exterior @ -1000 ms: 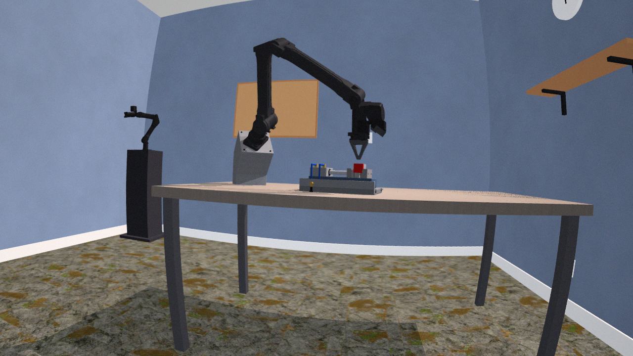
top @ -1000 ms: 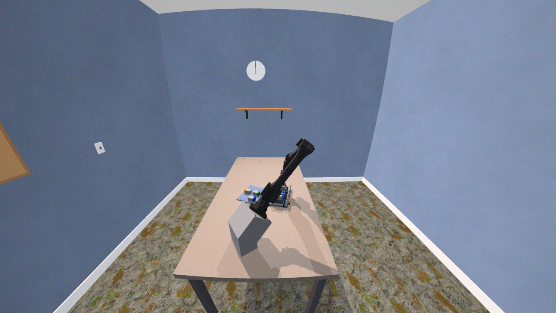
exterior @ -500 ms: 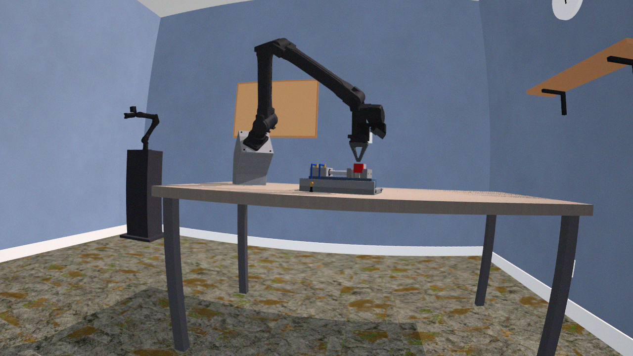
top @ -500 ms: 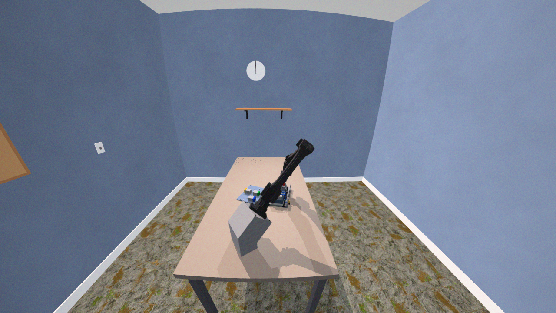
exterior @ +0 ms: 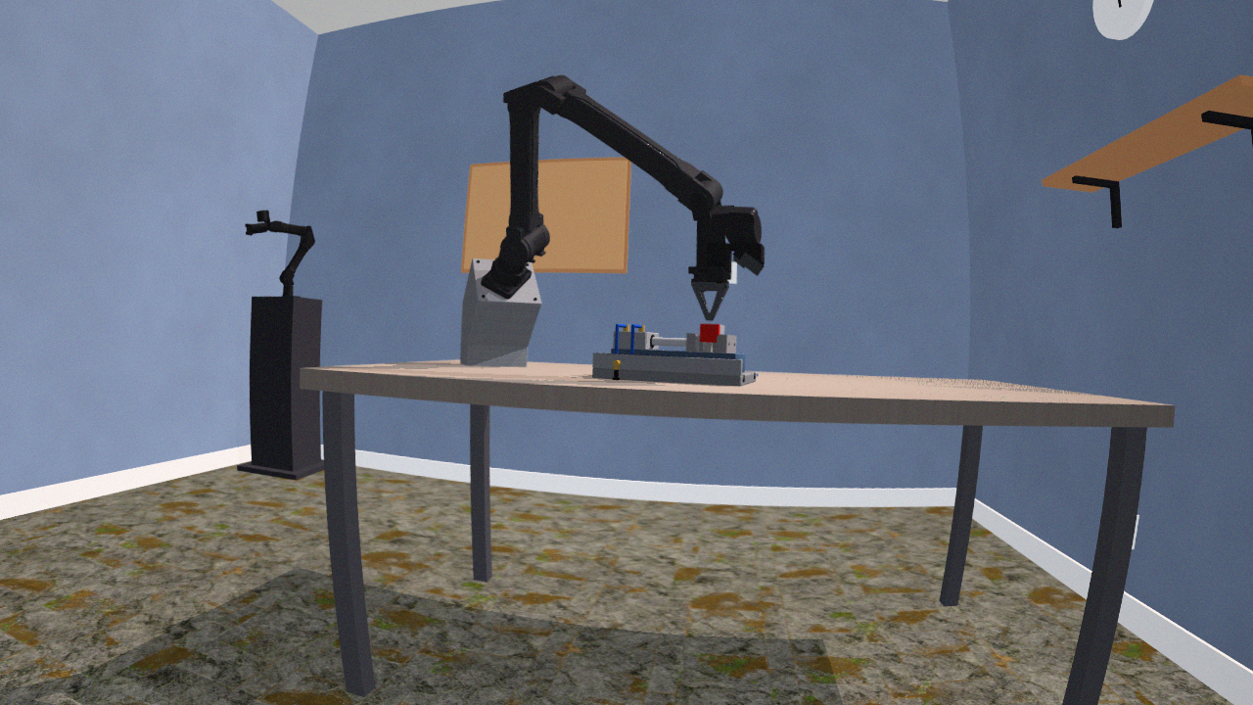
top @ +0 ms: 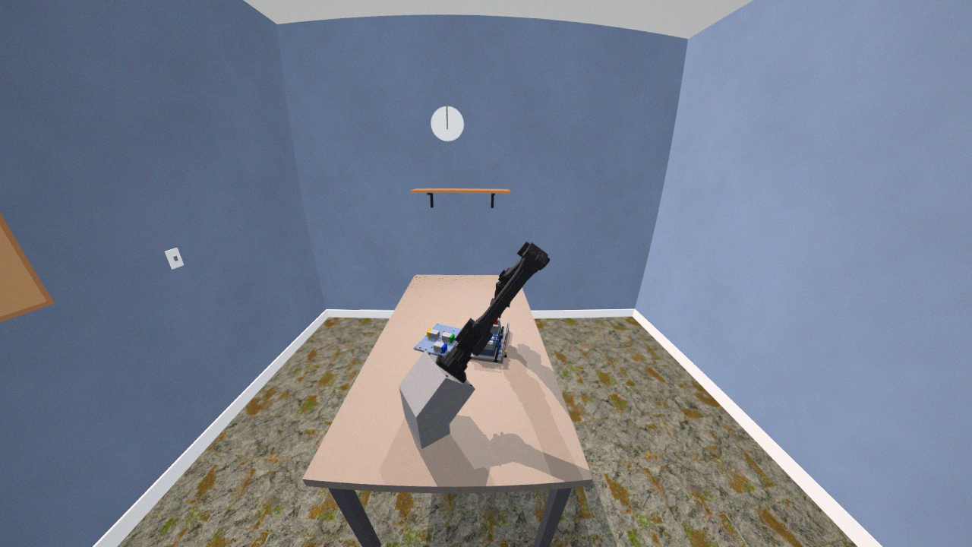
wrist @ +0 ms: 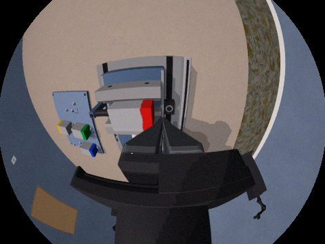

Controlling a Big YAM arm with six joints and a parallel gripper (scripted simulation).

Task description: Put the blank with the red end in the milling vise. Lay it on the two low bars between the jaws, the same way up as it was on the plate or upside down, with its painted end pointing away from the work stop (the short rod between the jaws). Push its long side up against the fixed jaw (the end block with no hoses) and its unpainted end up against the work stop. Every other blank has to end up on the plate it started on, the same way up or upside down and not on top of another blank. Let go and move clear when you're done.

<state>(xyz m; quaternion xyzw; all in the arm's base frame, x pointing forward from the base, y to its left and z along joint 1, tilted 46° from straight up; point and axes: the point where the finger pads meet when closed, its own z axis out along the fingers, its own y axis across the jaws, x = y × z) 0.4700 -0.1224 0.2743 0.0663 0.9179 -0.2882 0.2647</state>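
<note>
Right now my hand is 100 mm to the right of the work stop, 40 mm above it and 30 mm short of it. The rest, counted from my hand: green-ended blank: 280 mm to the left, 100 mm below, 20 mm behind; blue plate: 320 mm to the left, 130 mm below; vise: 90 mm below, 70 mm to the left, 60 mm behind.
</note>
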